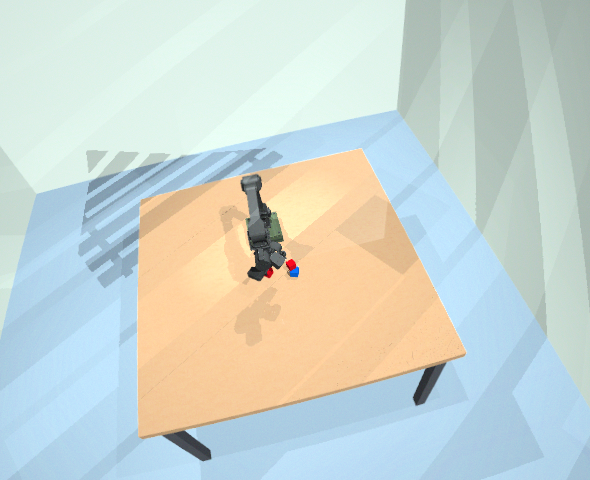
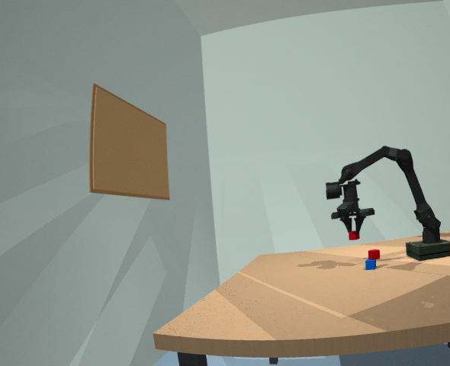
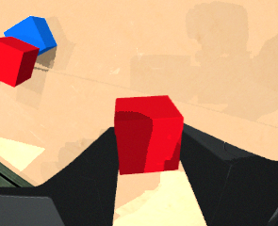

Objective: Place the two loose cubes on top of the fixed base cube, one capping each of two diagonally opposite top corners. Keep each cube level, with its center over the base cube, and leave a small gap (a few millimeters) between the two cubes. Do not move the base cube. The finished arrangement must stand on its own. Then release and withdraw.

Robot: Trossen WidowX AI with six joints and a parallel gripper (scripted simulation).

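My gripper tip is 11 cm to the right of the blue cube, 11 cm above it and 5 cm past it.
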